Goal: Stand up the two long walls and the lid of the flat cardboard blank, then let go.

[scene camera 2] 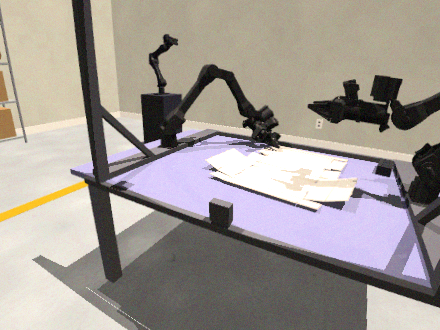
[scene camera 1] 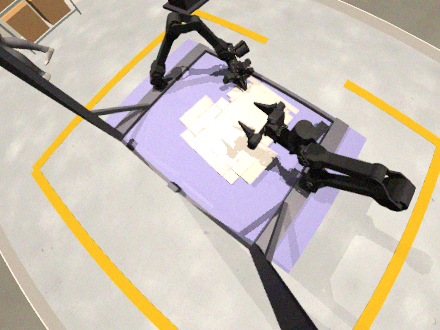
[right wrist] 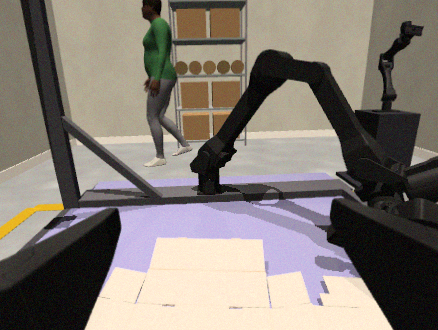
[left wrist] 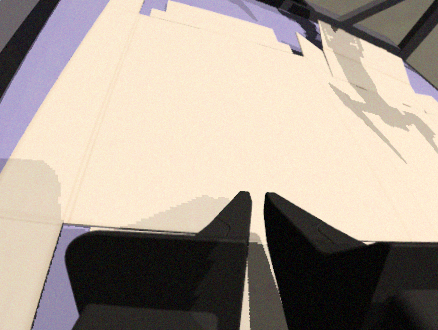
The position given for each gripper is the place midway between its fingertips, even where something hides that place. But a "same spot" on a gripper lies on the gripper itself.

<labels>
right gripper: scene camera 2 310,104; scene camera 1; right wrist; not seen in the left wrist view (out of frame)
same spot on right gripper: (right wrist: 63,274) = (scene camera 1: 247,126)
</labels>
